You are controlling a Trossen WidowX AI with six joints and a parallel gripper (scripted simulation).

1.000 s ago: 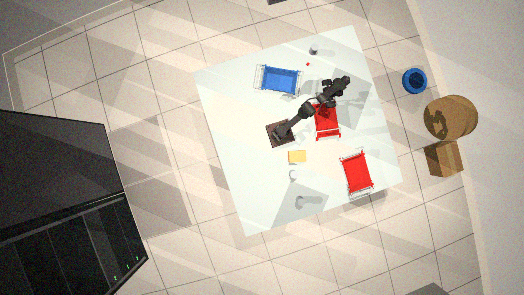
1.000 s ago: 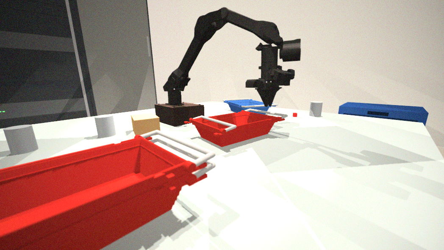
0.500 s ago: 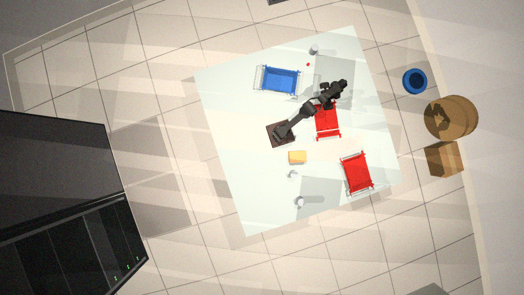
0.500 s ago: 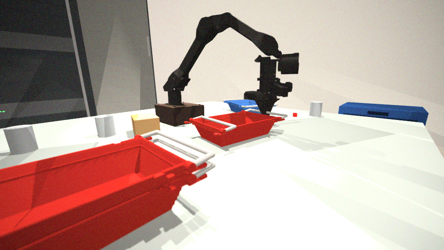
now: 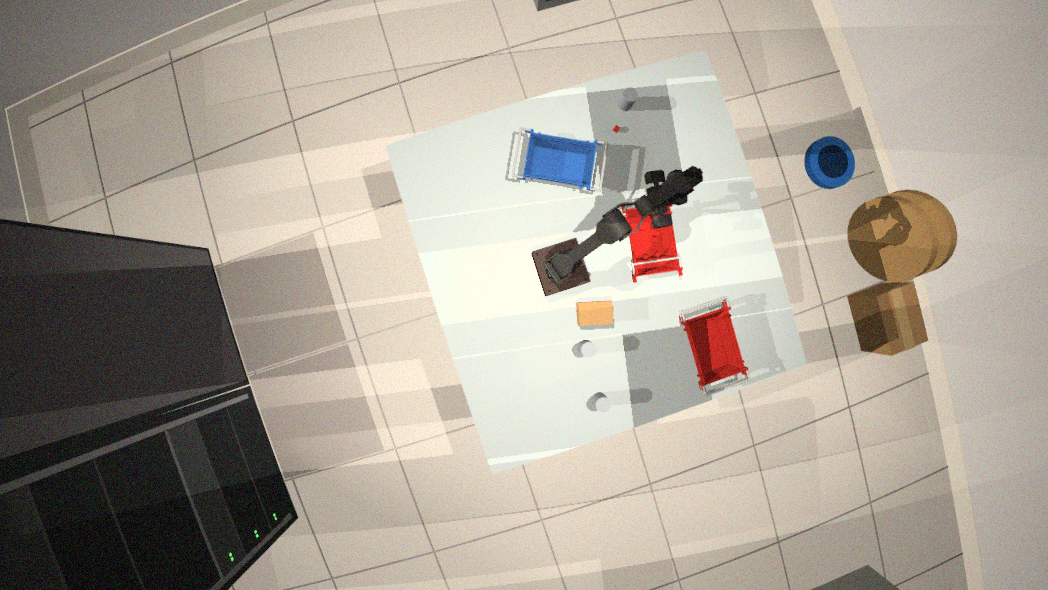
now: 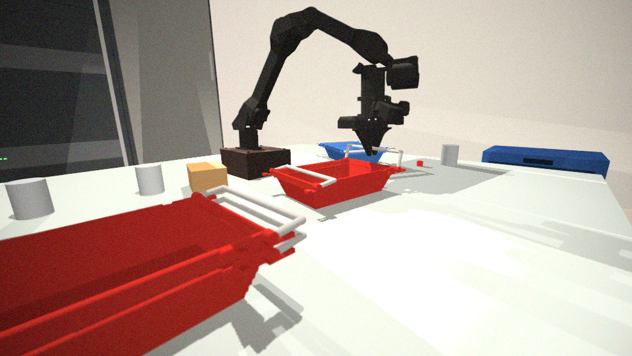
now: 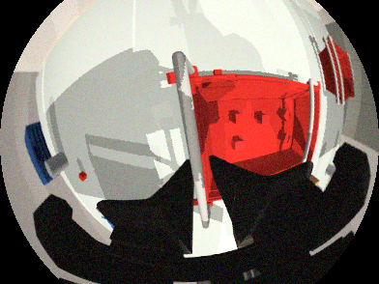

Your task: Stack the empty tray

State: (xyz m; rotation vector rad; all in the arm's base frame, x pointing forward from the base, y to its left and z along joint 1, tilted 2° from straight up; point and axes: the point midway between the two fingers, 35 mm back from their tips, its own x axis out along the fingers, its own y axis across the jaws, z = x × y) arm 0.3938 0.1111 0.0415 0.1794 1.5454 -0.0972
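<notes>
Now: gripper tip 260 mm to the right of the blue tray, 240 mm past it and 30 mm above it. From my gripper tip the other things lie so: tan block 300 mm to the right, 300 mm behind, 50 mm below; then red cube 320 mm to the left, 70 mm below, 10 mm ahead.
</notes>
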